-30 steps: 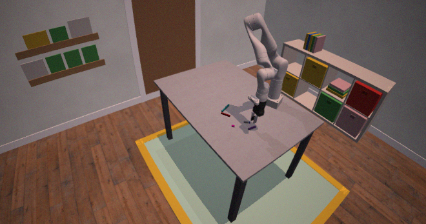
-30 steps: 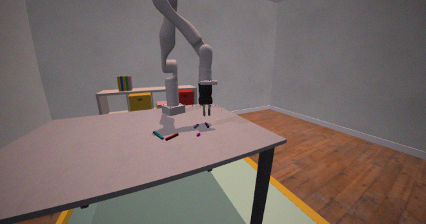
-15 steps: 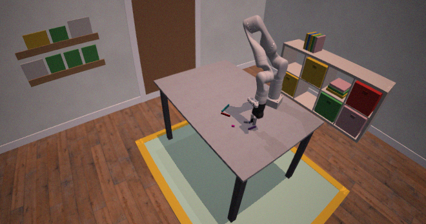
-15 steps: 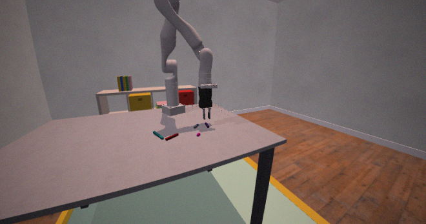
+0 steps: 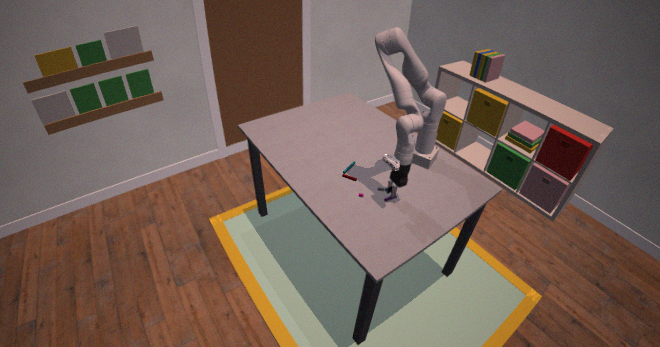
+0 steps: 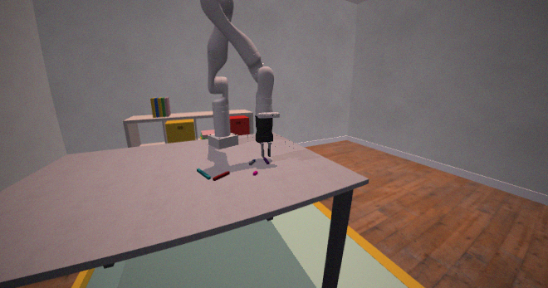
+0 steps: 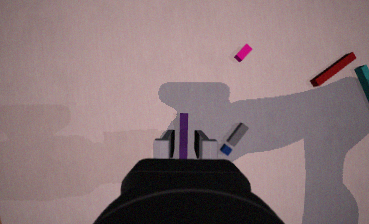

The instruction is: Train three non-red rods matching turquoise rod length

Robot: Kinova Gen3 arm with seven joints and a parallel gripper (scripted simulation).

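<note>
Right now my hand is 40 mm above the purple rod. The rest, counted from my hand: grey rod 10 mm behind, 70 mm to the right, 40 mm below; then blue rod 20 mm behind, 50 mm to the right, 40 mm below; then magenta rod 90 mm ahead, 90 mm to the right, 40 mm below.
</note>
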